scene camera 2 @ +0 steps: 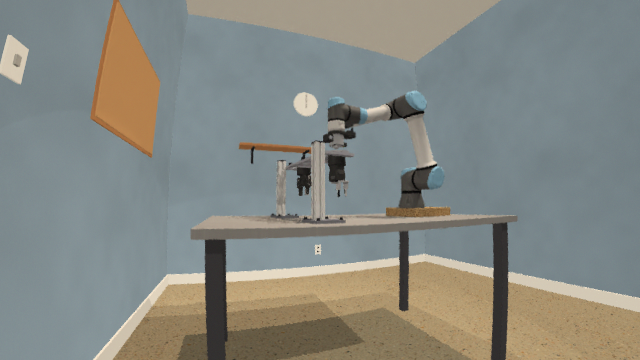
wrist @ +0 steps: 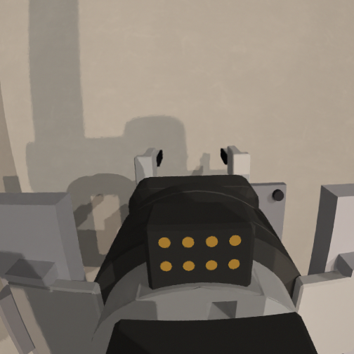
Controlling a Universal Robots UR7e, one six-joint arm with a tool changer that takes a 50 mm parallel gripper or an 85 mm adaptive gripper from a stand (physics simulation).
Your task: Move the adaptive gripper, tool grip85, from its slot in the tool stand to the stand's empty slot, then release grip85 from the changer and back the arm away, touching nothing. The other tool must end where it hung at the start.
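Places are measured from the arm's base along level axes (x ahead, y up, z right), in centimetres.
Where they show: hand at its tool point: (scene camera 2: 336, 146); arm's base at its link origin: (scene camera 2: 411, 207).
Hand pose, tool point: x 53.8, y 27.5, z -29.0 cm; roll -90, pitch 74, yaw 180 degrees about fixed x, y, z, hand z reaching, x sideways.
Observation:
Each offset is from my tool point to the top centre of the thing. "pt": to the spot under its first point. Level surfaces: height alone.
My arm's wrist ends in a bare tool changer (scene camera 2: 337, 143), with no gripper mounted. It hangs just above a tool @[dx -0.4, dy -2.3, dz +0.1 cm] (scene camera 2: 337, 168) (wrist: 194, 202) in the stand, with a small gap between them. This tool has a black body, gold contacts facing up and two pale fingers standing apart with dark pads. A second, darker tool @[dx +9.2, dy -2.3, dz +34.8 cm] (scene camera 2: 303, 180) hangs farther back, its fingers apart. I cannot tell surely which one is grip85. The stand's near post @[pt dx +10.1, dy -17.0, dz -10.1 cm] (scene camera 2: 318, 182) hides part of the rack. The empty slot cannot be made out.
The holder's grey blocks (wrist: 35, 225) (wrist: 340, 225) stand left and right of the nearer tool in the wrist view. The stand's far post @[pt dx +21.9, dy -16.9, dz +35.3 cm] (scene camera 2: 281, 189) rises from the table @[dy -32.8 cm] (scene camera 2: 435, 222). An orange shelf (scene camera 2: 275, 147) is on the wall behind.

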